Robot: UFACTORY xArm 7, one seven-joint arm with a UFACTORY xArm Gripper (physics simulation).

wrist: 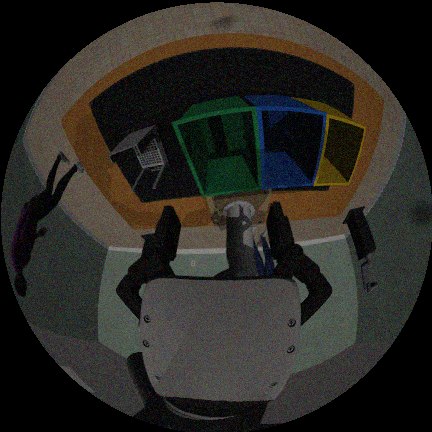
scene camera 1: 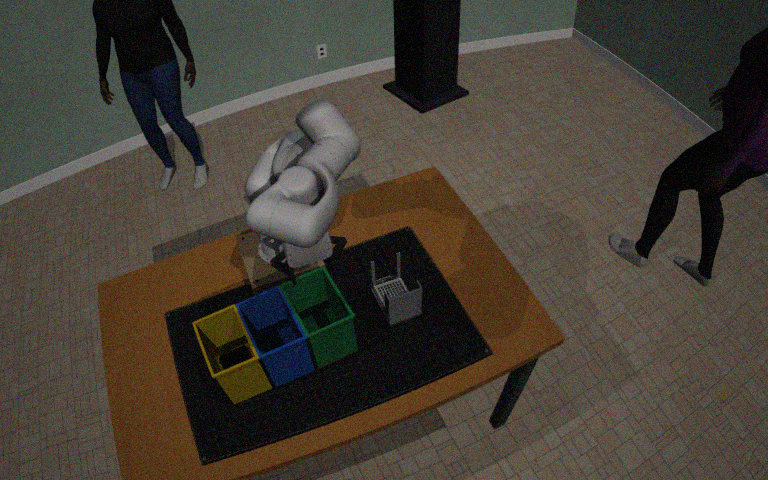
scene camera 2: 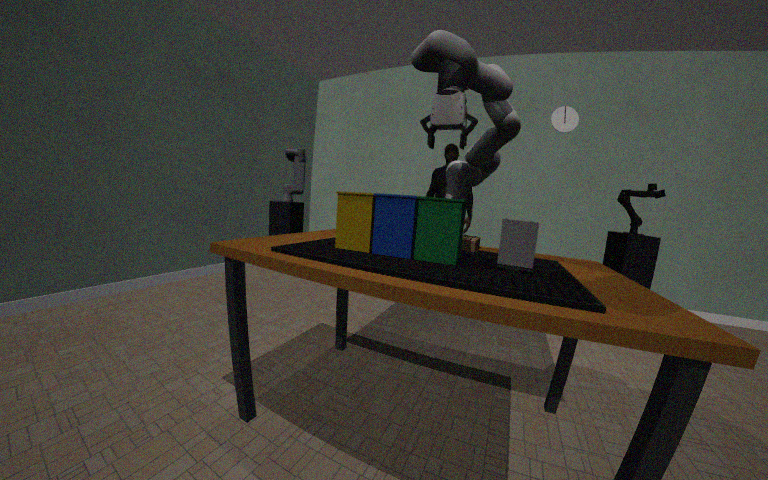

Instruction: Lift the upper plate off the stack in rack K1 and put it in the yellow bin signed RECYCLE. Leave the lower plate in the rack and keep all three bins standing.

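Note:
My gripper is open and empty, fingers pointing down, high above the back of the table behind the green bin. The grey rack stands upright to the right in the scene views, to the left in the wrist view. A pale gridded surface shows inside it; whether this is one plate or two stacked, I cannot tell. The yellow bin stands upright at the far end of the bin row. Its inside is dark and its sign is not readable.
The blue bin and green bin stand upright beside the yellow one. The green bin is nearest the rack, with a gap between. All stand on a black mat.

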